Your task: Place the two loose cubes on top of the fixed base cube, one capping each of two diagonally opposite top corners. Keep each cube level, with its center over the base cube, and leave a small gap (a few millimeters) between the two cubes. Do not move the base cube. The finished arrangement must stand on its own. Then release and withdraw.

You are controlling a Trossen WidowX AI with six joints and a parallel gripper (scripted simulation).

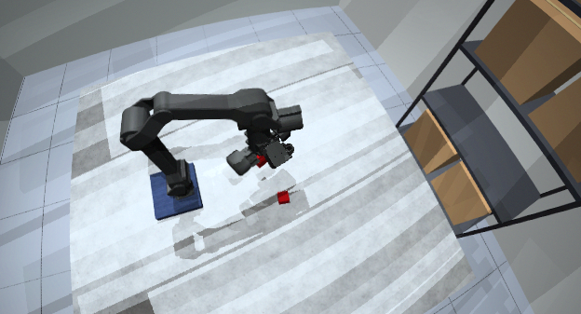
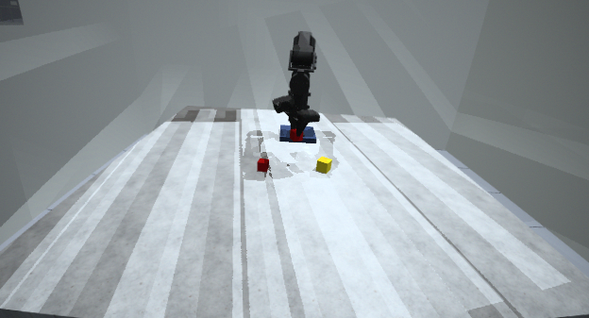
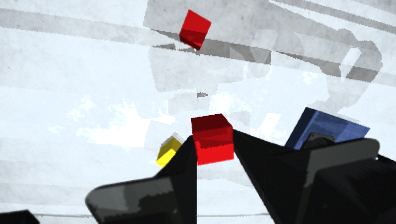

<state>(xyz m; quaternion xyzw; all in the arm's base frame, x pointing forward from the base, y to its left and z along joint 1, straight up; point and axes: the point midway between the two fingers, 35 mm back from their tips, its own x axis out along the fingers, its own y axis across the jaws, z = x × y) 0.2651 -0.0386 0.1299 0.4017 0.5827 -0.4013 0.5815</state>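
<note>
Now: the yellow base cube 10 cm to the left of my gripper tip, 10 cm below it and 3 cm ahead of it.
</note>
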